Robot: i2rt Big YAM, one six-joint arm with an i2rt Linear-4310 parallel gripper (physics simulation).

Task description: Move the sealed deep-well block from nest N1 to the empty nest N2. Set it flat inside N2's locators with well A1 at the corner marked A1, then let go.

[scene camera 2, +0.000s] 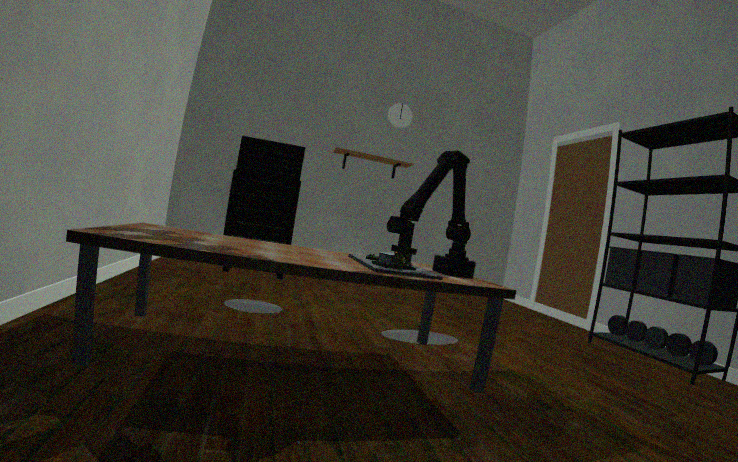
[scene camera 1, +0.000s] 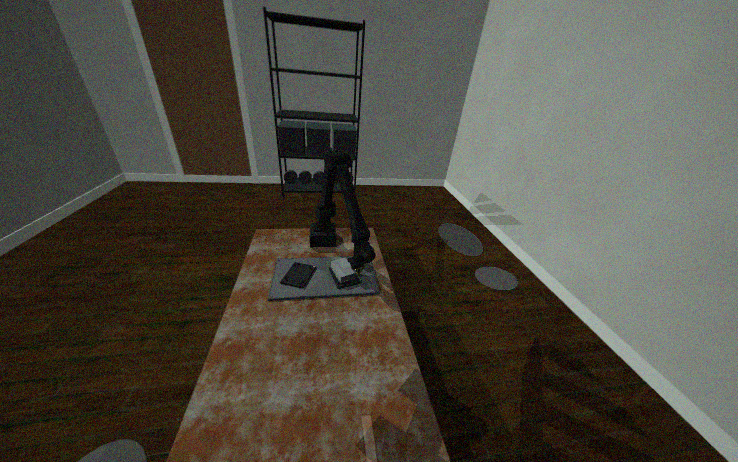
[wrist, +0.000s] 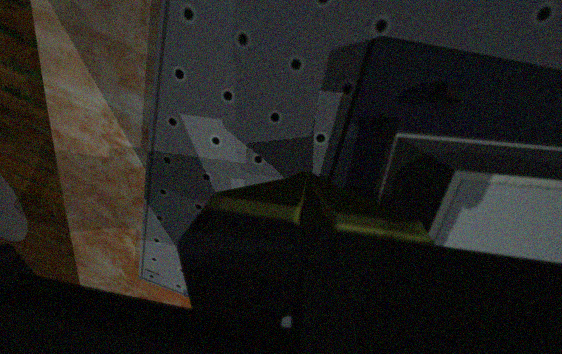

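Observation:
The deep-well block has a white seal and sits in the dark nest N1 on the right of the grey perforated plate. The empty dark nest N2 lies on the plate's left. My gripper is shut, its yellow fingertips together and nothing between them. It hangs low at the block's right side, over the edge of N1. In the wrist view its body hides much of the block.
The plate lies at the far end of a long wooden table, just in front of the arm's base. A black shelf rack stands behind the table against the wall.

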